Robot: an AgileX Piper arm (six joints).
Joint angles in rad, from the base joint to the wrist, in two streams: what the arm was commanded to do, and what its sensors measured. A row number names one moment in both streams.
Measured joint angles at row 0: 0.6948 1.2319 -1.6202 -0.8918 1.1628 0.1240
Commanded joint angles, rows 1 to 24: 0.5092 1.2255 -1.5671 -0.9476 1.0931 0.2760; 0.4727 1.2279 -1.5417 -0.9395 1.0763 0.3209; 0.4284 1.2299 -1.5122 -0.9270 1.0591 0.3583; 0.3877 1.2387 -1.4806 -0.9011 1.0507 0.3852; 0.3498 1.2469 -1.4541 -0.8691 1.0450 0.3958; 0.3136 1.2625 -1.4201 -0.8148 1.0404 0.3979; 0.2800 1.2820 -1.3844 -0.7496 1.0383 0.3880; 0.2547 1.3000 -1.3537 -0.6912 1.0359 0.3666; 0.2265 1.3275 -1.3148 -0.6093 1.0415 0.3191; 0.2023 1.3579 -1.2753 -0.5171 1.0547 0.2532; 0.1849 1.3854 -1.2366 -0.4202 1.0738 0.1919; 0.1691 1.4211 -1.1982 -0.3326 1.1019 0.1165; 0.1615 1.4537 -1.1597 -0.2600 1.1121 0.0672; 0.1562 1.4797 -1.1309 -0.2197 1.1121 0.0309; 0.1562 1.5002 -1.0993 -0.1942 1.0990 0.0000; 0.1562 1.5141 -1.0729 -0.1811 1.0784 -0.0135; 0.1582 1.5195 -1.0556 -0.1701 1.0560 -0.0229; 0.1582 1.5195 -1.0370 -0.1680 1.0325 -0.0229; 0.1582 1.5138 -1.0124 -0.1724 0.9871 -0.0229; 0.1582 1.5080 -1.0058 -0.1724 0.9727 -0.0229; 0.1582 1.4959 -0.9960 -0.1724 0.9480 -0.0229; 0.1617 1.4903 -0.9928 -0.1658 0.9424 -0.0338; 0.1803 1.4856 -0.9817 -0.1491 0.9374 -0.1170; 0.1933 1.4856 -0.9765 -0.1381 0.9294 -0.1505
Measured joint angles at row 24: 0.1680 1.4997 -0.9969 -0.1671 0.9538 -0.0389
